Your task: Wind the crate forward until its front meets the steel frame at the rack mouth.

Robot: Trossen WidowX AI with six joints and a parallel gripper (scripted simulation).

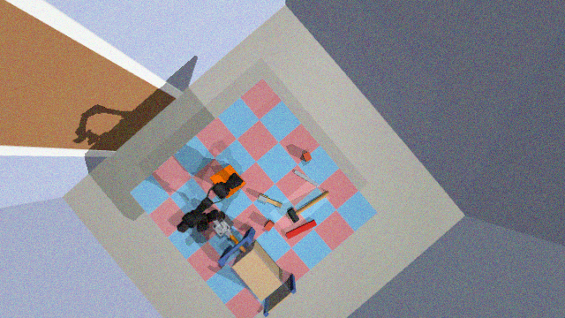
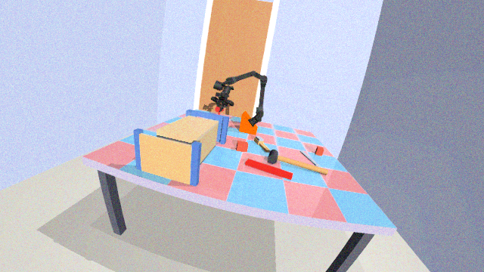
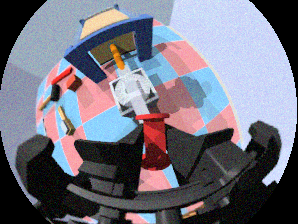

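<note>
Now: gripper tip 25 cm short of the blue steel frame, 1 cm to the right of it and 2 cm above it. From my gripper tip the other things lie so: winch (7 cm ahead, 10 cm below); then dark red knob (1 cm behind, 1 cm to the left); then brush (16 cm ahead, 36 cm to the left, 11 cm below).
</note>
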